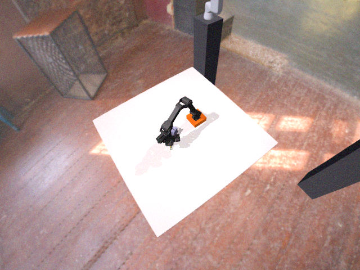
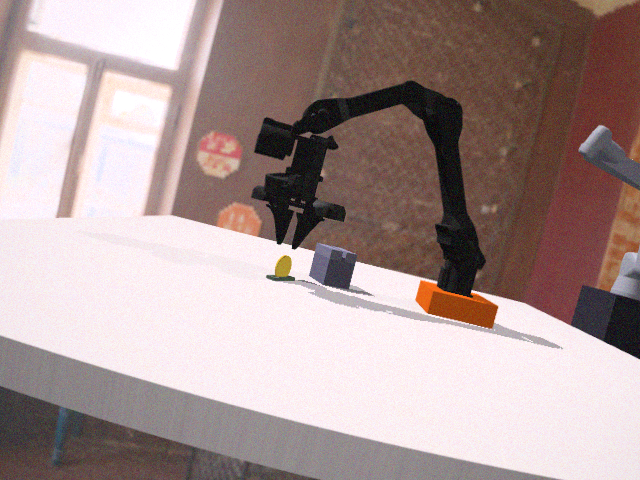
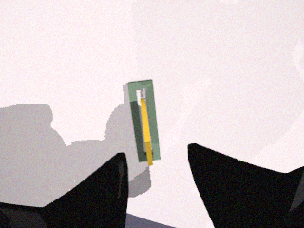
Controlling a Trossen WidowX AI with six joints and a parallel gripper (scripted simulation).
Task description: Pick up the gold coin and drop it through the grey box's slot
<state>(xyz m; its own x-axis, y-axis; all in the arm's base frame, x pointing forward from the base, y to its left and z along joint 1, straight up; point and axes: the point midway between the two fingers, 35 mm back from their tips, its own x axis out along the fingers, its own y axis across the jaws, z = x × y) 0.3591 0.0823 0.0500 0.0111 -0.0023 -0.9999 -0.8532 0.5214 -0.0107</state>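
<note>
The gold coin is 40 mm below my gripper tip.
</note>
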